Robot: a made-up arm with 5 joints.
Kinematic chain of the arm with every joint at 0, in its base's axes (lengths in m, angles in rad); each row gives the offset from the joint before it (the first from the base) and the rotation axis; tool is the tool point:
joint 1: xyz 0 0 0.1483 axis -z
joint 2: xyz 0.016 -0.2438 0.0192 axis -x
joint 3: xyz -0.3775 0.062 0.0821 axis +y
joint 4: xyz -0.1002 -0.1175 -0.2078 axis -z
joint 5: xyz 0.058 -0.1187 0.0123 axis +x
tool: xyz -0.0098 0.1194 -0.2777
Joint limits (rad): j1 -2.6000..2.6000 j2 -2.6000..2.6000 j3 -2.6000..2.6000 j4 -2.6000..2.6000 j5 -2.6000..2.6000
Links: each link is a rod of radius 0.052 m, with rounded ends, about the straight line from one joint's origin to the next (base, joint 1, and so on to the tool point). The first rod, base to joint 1, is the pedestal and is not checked.
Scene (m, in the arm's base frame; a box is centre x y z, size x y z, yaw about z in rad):
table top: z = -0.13
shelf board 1: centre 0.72 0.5 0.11 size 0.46 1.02 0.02 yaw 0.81
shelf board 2: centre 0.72 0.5 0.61 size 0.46 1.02 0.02 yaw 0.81
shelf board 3: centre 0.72 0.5 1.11 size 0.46 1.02 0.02 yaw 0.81
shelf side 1: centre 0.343 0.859 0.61 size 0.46 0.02 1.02 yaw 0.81
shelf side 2: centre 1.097 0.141 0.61 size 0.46 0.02 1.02 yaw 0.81
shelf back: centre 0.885 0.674 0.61 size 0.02 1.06 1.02 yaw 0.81
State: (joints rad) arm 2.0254 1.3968 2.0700 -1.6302 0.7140
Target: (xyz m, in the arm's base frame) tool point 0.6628 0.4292 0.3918
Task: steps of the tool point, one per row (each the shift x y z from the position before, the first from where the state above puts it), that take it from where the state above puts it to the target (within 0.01 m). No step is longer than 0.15 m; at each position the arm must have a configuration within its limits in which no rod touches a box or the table.
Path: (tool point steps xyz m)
1: 0.0841 0.0230 0.0825
2: 0.0775 0.0211 0.0464
3: 0.0815 0.0046 -0.0011

